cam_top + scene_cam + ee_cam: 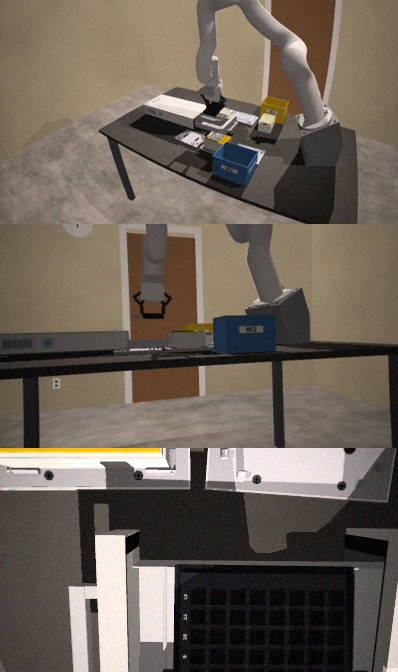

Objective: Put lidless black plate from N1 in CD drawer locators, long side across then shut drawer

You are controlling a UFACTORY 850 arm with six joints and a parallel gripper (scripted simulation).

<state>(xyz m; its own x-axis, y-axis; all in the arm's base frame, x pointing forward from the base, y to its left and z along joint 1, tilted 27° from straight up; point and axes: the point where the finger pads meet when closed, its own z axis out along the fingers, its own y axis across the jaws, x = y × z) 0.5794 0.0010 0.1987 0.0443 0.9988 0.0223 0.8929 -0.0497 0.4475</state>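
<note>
My hand is 20 mm short of the drawer, 30 mm to the left of it and 120 mm above it. Round my hand: cooler CD: 180 mm ahead, 20 mm to the right, 120 mm below; black plate: 10 mm below; yellow-framed rack: 130 mm behind, 150 mm to the left, 110 mm below.
</note>
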